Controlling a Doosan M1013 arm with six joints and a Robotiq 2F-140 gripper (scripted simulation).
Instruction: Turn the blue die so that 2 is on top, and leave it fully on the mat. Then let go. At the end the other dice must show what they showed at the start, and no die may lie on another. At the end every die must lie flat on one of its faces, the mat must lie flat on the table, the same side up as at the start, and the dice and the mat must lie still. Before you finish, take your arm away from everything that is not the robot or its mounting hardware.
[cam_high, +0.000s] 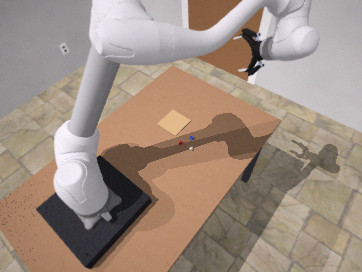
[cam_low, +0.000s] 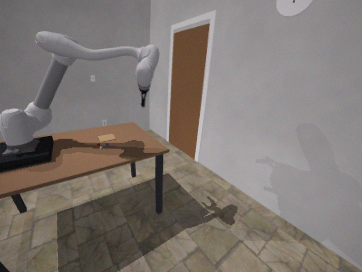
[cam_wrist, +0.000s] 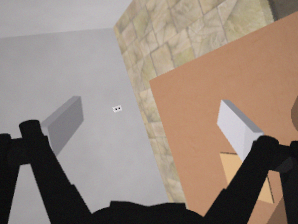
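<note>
My gripper is now 380 mm past the white die, 20 mm to the left of it and 360 mm above it. Also, from my hand: blue die: 330 mm behind, 20 mm to the left, 360 mm below; then red die: 390 mm behind, 40 mm to the left, 360 mm below; then tan mat: 310 mm behind, 170 mm to the left, 370 mm below.
</note>
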